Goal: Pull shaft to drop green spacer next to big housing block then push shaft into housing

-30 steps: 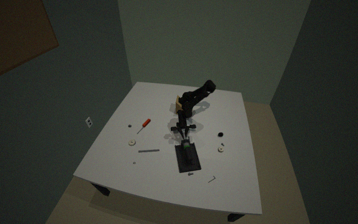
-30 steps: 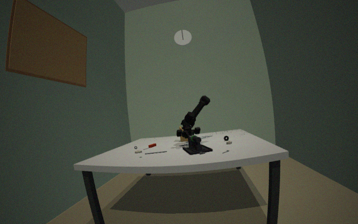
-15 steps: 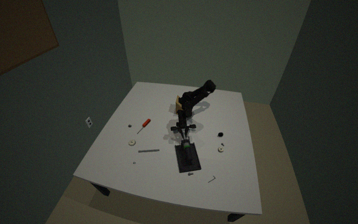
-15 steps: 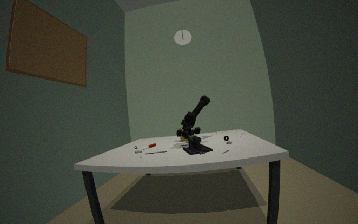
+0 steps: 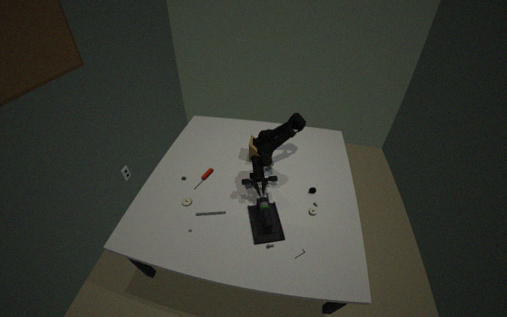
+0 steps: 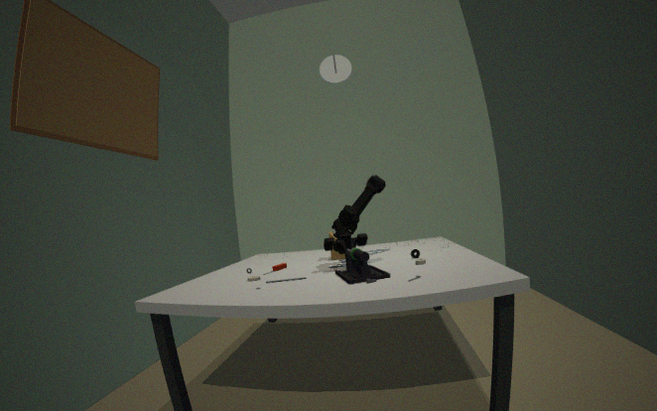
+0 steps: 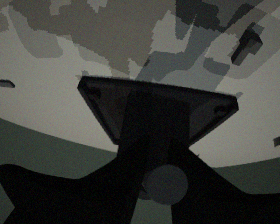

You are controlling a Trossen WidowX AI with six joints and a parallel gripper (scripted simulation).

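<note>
The shaft is 3 cm ahead of my gripper tip, 2 cm above it and 1 cm to the left of it. Also, from my gripper tip: red-handled screwdriver: 35 cm to the right, 15 cm behind, 5 cm below; black ring: 30 cm to the left, 8 cm behind, 4 cm below; grey bar: 27 cm to the right, 9 cm ahead, 5 cm below.
</note>
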